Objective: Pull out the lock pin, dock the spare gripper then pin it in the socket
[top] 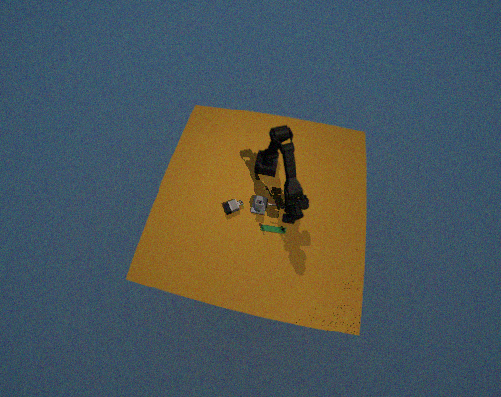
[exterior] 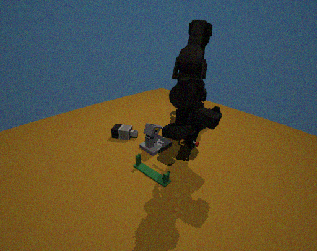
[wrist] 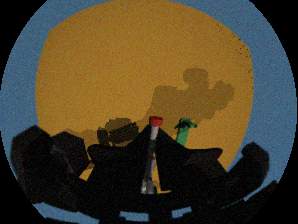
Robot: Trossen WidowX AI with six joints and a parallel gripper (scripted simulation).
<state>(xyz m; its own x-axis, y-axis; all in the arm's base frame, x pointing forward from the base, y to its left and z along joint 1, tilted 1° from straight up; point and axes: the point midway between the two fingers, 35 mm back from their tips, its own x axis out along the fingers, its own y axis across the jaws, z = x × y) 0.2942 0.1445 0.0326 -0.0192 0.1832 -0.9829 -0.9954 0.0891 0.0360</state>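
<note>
Right now my gripper tip is 10 cm short of the green mount, 8 cm to the left of it and 6 cm above it. From my gripper tip the other things lie so: grey mount 3 cm behind, 17 cm to the right, 3 cm below; then spare gripper 1 cm behind, 32 cm to the right, 6 cm below.
</note>
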